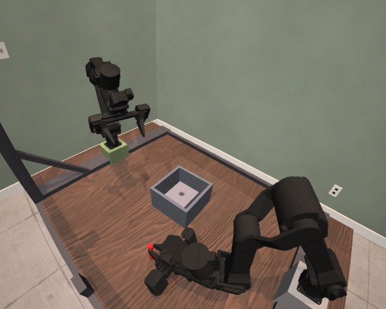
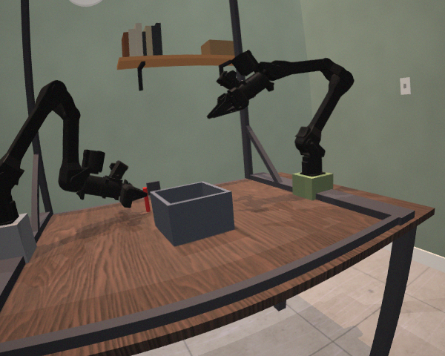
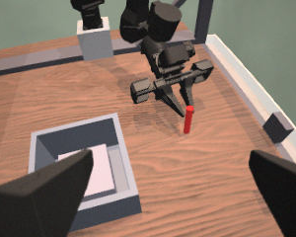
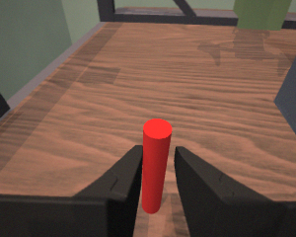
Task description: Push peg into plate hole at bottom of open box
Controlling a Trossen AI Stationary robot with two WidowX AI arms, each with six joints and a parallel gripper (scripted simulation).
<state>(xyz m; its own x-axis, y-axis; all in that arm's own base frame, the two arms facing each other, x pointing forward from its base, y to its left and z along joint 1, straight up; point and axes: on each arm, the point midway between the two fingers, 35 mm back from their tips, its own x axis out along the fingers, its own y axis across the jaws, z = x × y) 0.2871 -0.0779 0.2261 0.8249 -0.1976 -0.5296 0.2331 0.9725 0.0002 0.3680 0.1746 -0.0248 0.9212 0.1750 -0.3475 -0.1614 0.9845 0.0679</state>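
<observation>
My right gripper is now 1 cm past the red peg, 3 cm to the right of it and 3 cm above it. From my right hand the other things lie so: light plate: 21 cm ahead, 11 cm to the left, 3 cm below; box: 21 cm ahead, 11 cm to the left, 5 cm below.
</observation>
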